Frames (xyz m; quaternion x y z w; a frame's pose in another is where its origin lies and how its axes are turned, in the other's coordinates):
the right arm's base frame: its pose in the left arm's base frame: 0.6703 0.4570 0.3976 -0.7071 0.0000 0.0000 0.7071
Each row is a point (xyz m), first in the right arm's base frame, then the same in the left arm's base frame.
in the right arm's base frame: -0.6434 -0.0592 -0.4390
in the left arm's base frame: 0.0269 0.0180 0.4568
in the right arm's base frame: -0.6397 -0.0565 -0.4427
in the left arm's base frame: 0.0306 0.0143 0.4541
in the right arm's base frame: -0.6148 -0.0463 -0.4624
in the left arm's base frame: 0.0555 -0.0054 0.4439
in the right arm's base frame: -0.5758 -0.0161 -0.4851
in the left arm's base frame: 0.0945 -0.0281 0.4137
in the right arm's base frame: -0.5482 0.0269 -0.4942
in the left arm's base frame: 0.1221 -0.0372 0.3707
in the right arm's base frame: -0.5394 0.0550 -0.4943
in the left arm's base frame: 0.1309 -0.0373 0.3426
